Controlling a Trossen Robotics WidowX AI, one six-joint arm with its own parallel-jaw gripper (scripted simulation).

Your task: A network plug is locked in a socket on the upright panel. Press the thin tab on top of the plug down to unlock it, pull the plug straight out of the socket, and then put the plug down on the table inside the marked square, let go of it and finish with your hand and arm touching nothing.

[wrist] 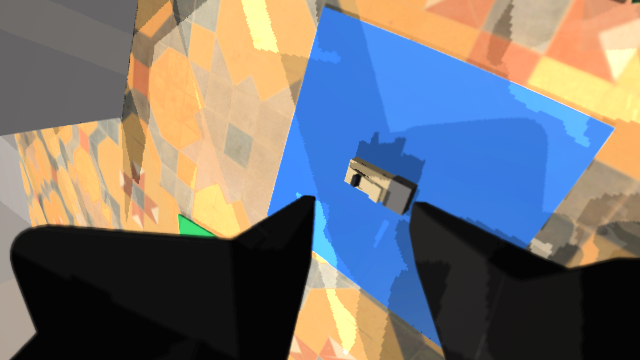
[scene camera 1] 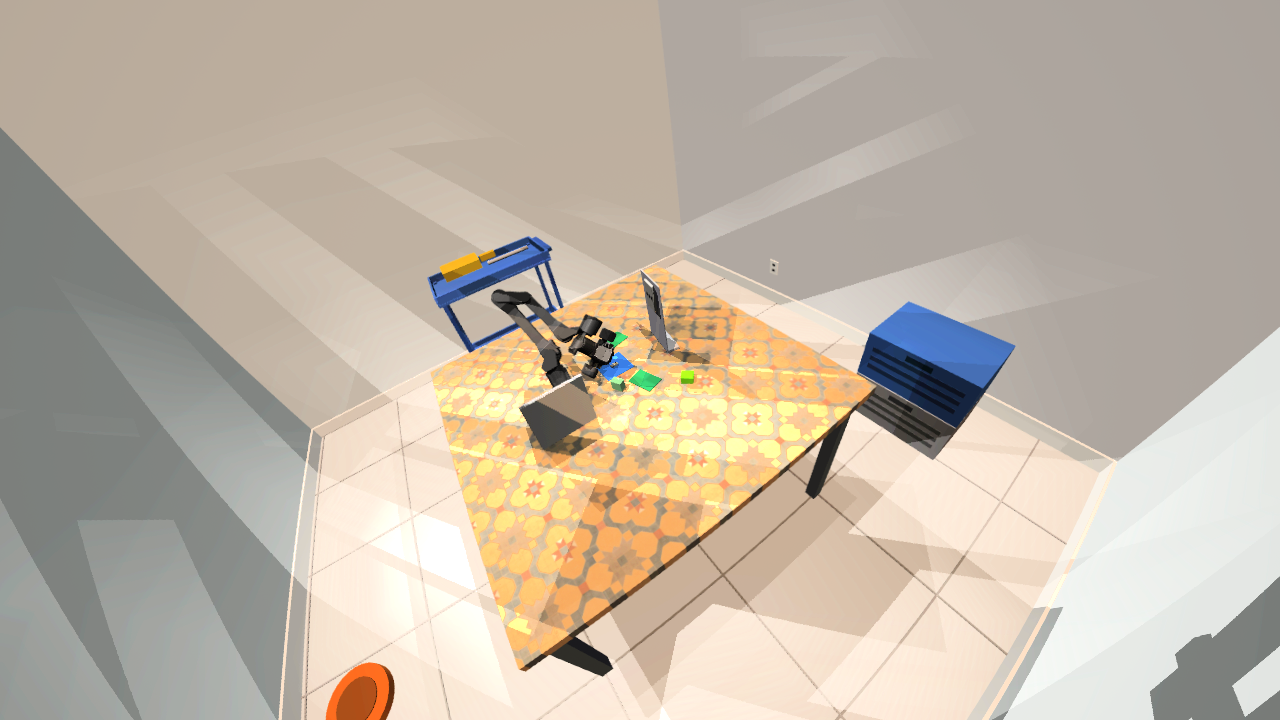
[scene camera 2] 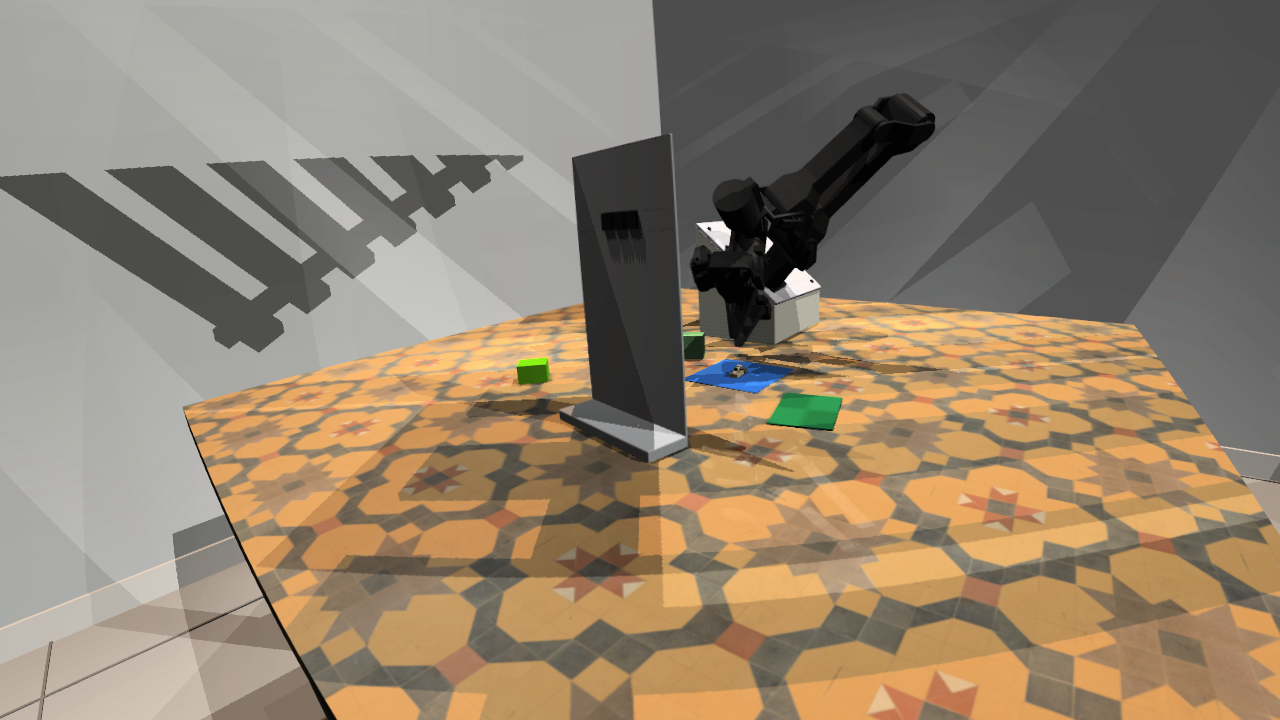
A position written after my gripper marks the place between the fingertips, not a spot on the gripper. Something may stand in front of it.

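Upright panel (scene camera 2: 625, 196), visible too in the wrist view (wrist: 69, 69) and in scene camera 1 (scene camera 1: 651, 289). Blue square (scene camera 2: 759, 376), which the wrist view also shows (wrist: 502, 157). I see a green square (scene camera 2: 805, 411) and a network plug (wrist: 398, 192) as well. My gripper (scene camera 2: 736, 342) appears in the wrist view (wrist: 363, 211) and in scene camera 1 (scene camera 1: 611, 359) too.
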